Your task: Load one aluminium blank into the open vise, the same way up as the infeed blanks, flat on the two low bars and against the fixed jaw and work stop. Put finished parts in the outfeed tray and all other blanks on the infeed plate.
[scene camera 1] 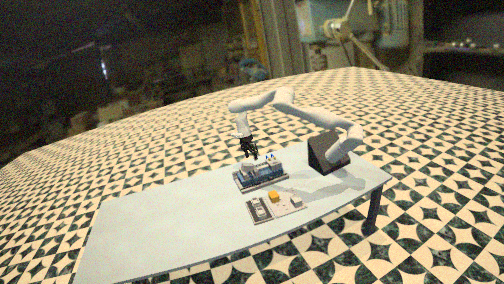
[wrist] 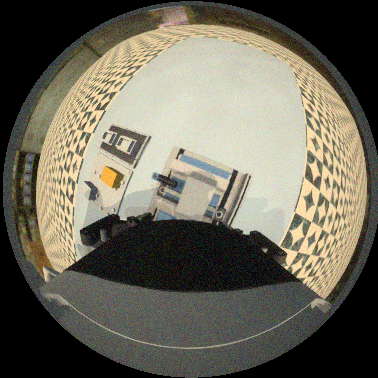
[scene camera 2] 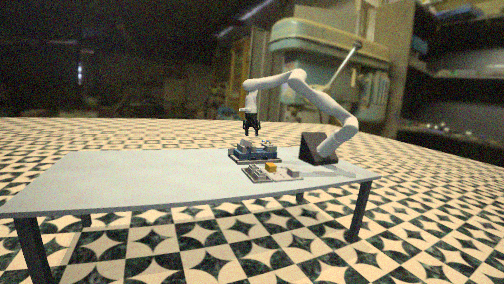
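Pixels of known places: gripper, fingertip midpoint: [scene camera 1: 251,158] [scene camera 2: 251,136]; arm's base at its link origin: [scene camera 1: 331,156] [scene camera 2: 322,151].
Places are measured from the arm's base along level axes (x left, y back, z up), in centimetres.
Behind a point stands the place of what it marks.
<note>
My gripper [scene camera 1: 250,156] {x -12.0, y -47.0, z 7.0 cm} [scene camera 2: 251,134] {x -12.0, y -47.0, z 7.0 cm} is open and empty above the blue and grey vise [scene camera 1: 265,176] {x -5.3, y -42.1, z -3.0 cm} [scene camera 2: 257,155] {x -5.4, y -44.5, z -3.5 cm} [wrist: 205,167] {x -10.4, y -55.9, z -1.8 cm}. A grey block [scene camera 1: 247,167] {x -9.4, y -50.8, z 3.7 cm} [scene camera 2: 244,145] {x -9.4, y -52.1, z 1.9 cm} [wrist: 195,196] {x -11.5, y -50.6, z 4.7 cm} shows at the vise; I cannot tell whether it is a blank or a jaw. The gripper body hides the near part of the vise in the wrist view. A grey blank [scene camera 1: 296,201] {x 23.8, y -35.4, z -3.4 cm} [scene camera 2: 293,172] {x 24.2, y -36.1, z -4.1 cm} [wrist: 92,190] {x 18.3, y -35.8, z -4.5 cm} and an orange block [scene camera 1: 273,196] {x 14.3, y -44.2, z -3.3 cm} [scene camera 2: 271,167] {x 15.3, y -44.4, z -4.1 cm} [wrist: 111,177] {x 10.5, y -43.9, z -3.4 cm} stand apart on the light infeed plate [scene camera 1: 283,210] {x 23.2, y -42.3, z -6.9 cm}. Two light parts with square pockets [wrist: 125,144] {x 12.3, y -53.3, z -5.0 cm} [wrist: 108,137] {x 21.5, y -53.2, z -5.2 cm} lie in the dark outfeed tray [wrist: 138,146] {x 9.3, y -54.3, z -6.8 cm}.
The plate and tray lie side by side on the pale table [scene camera 1: 165,220] {x 5.6, y -104.4, z -7.7 cm} [scene camera 2: 135,175] {x 12.2, y -112.3, z -7.7 cm} [wrist: 220,90] {x -3.1, y -82.6, z -7.7 cm}, between the vise and a long table edge. The dark wedge-shaped arm mount [scene camera 1: 320,154] {x -1.9, y -7.1, z 2.7 cm} [scene camera 2: 309,148] {x -1.3, y -9.8, z 2.0 cm} stands at the right of the vise. Small blue-tipped parts [scene camera 1: 270,156] {x -18.5, y -33.3, z 1.4 cm} rise at the vise's right end.
</note>
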